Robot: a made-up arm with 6 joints.
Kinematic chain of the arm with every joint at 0, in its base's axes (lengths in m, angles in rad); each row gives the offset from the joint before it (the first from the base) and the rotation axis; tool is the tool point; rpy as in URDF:
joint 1: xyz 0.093 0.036 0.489 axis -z
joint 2: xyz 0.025 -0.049 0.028 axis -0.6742 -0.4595 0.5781
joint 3: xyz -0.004 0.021 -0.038 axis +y
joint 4: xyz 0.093 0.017 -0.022 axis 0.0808 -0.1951 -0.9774
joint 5: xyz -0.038 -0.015 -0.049 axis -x
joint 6: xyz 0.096 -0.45 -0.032 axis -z
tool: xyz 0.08 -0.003 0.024 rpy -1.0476 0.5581 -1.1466
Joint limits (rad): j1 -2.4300..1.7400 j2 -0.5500..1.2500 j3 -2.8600..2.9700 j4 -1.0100..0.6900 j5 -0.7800..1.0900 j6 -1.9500..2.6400
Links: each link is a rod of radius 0.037 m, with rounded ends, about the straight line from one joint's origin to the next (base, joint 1, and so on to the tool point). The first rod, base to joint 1, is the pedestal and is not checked.
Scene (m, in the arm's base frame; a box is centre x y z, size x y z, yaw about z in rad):
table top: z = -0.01
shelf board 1: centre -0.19 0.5 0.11 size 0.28 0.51 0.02 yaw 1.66
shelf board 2: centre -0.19 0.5 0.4 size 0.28 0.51 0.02 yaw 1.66
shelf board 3: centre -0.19 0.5 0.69 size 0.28 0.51 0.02 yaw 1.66
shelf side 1: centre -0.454 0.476 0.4 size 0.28 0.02 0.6 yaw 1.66
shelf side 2: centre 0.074 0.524 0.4 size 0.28 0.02 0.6 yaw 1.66
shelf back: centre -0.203 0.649 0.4 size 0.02 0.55 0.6 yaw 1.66
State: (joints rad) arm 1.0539 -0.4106 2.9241 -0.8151 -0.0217 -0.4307
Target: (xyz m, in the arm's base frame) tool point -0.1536 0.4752 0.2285
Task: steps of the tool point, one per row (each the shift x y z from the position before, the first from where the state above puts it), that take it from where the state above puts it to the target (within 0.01 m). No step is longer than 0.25 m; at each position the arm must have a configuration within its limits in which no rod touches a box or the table.
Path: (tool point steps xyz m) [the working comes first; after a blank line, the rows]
Joints at the target: 1.2143 -0.1688 2.4547 -1.0100 0.0536 0.0439
Straight joint move there: touches shelf board 2.

1: -0.1173 -0.1544 -0.0937
2: -0.0429 -0.2071 -0.0742
3: 0.0354 0.0645 -0.0988
4: 0.0635 0.0426 -0.0966
5: 0.0259 0.1128 0.0121
6: 0.0527 0.1034 0.0149
7: 0.0762 0.0878 0.0176

